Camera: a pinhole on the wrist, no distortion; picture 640 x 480 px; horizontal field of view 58.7 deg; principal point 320.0 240.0 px. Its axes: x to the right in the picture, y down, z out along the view. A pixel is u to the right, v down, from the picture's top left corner.
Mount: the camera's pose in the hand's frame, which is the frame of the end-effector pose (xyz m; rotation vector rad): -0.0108 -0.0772 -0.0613 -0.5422 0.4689 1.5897
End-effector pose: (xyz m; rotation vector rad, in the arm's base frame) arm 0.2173 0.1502 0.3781 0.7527 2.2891 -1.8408
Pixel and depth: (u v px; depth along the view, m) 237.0 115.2 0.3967
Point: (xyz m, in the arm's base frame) 0.1602 -0.0923 0.1760
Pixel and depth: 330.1 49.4 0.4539
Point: 0.1495 -0.0689 0.0702
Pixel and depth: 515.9 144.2 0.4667
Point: 0.2939 0.0005 0.0140
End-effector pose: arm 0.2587 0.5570 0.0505 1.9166 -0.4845 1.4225
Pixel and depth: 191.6 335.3 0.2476
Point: 0.3386 0.4139 -0.0316
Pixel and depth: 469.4 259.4 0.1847
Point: 0.2410 0.4635 0.0325
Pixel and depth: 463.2 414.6 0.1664
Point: 0.2322 0.4812 -0.0121
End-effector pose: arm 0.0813 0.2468 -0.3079 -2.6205 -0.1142 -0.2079
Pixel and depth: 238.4 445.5 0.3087
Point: -0.0227 0.2918 -0.5420
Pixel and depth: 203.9 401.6 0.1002
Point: 0.0368 0.2918 -0.3243
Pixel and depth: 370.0 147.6 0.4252
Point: 0.1659 0.1920 -0.6274
